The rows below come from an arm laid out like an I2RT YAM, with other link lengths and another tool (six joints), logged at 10 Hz.
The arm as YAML. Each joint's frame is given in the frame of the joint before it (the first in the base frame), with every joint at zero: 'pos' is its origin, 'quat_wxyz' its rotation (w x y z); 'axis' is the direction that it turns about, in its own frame. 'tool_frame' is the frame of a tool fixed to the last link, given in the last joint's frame.
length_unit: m
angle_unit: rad
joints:
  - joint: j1
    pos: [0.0, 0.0, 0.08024]
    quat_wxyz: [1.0, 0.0, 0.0, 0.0]
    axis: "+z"
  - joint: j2
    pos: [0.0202, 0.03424, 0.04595]
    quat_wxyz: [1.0, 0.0, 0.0, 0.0]
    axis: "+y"
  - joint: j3
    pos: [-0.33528, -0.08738, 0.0]
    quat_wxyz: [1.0, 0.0, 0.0, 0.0]
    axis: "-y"
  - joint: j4
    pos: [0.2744, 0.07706, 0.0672]
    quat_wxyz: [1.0, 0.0, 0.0, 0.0]
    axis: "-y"
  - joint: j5
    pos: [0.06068, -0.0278, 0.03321]
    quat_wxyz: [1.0, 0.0, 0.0, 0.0]
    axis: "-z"
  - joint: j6
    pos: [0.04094, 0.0, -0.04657]
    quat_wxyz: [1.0, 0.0, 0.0, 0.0]
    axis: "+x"
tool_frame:
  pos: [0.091, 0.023, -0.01]
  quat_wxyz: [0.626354, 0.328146, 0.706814, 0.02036]
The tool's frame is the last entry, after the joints.
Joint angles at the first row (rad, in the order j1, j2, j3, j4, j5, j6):
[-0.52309, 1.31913, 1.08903, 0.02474, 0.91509, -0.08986]
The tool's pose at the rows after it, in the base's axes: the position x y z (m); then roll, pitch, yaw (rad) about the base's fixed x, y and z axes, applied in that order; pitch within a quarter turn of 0, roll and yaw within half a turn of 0:
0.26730, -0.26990, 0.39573, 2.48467, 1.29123, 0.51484
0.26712, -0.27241, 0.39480, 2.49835, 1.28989, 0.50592
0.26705, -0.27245, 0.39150, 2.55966, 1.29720, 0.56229
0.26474, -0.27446, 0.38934, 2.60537, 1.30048, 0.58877
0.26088, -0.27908, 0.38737, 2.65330, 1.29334, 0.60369
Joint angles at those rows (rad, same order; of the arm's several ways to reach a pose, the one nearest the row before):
[-0.52458, 1.32633, 1.09305, 0.01645, 0.96486, -0.08048]
[-0.52611, 1.33764, 1.10248, 0.00463, 0.98420, -0.06702]
[-0.52577, 1.34197, 1.10446, -0.01497, 0.98661, -0.06253]
[-0.53109, 1.34748, 1.10962, -0.03577, 0.99775, -0.05213]
[-0.54439, 1.35839, 1.12422, -0.07429, 1.01149, -0.02120]

